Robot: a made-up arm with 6 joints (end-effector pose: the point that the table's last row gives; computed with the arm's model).
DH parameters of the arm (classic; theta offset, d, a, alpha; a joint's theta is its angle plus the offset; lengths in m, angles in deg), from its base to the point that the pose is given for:
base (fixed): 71.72 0 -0.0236 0
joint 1: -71.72 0.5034 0.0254 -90
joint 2: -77.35 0 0.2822 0
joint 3: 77.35 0.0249 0.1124 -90
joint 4: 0 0.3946 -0.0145 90
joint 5: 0 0.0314 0.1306 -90
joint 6: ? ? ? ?
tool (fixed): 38 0.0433 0 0
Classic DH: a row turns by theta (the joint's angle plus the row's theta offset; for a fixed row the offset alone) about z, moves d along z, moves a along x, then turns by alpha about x.
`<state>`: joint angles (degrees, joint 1 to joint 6).
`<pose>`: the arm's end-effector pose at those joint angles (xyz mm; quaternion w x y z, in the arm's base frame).
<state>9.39 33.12 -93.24 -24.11 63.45 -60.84</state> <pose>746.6 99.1 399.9 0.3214 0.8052 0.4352 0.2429</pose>
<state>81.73 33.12 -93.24 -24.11 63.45 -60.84</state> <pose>105.5 732.9 399.9 0.1160 0.3931 0.8266 0.3858</pose>
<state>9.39 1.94 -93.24 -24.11 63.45 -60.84</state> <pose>694.2 90.5 797.0 0.3896 0.7252 0.3234 0.4666</pose>
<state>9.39 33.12 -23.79 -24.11 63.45 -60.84</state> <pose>125.8 -3.5 92.8 0.0943 0.7684 0.5609 -0.2933</pose>
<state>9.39 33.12 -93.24 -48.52 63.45 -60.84</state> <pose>763.6 60.2 418.1 0.4471 0.6757 0.5445 0.2166</pose>
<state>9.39 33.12 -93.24 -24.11 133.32 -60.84</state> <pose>492.7 -2.9 400.6 0.2578 0.8047 0.4018 -0.3531</pose>
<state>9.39 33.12 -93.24 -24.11 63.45 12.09</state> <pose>722.9 77.1 407.4 0.4674 0.8435 -0.1706 0.2022</pose>
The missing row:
joint 6: -5.17 0.1487 -0.0027 -39.9
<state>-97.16 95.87 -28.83 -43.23 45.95 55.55</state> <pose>10.5 215.6 134.1 0.0830 0.5120 -0.3184 -0.7934</pose>
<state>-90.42 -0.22 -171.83 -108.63 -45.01 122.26</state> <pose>181.6 -164.2 1223.2 0.4166 0.1151 -0.2009 0.8791</pose>
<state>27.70 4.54 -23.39 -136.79 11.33 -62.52</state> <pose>245.1 202.0 210.1 0.0038 0.1716 -0.9516 -0.2551</pose>
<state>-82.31 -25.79 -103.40 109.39 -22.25 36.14</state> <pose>-92.1 -358.1 1159.2 0.6138 0.3843 0.5363 -0.4335</pose>
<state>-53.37 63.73 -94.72 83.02 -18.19 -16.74</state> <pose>285.0 -662.3 191.6 0.2726 0.0984 -0.9530 0.0886</pose>
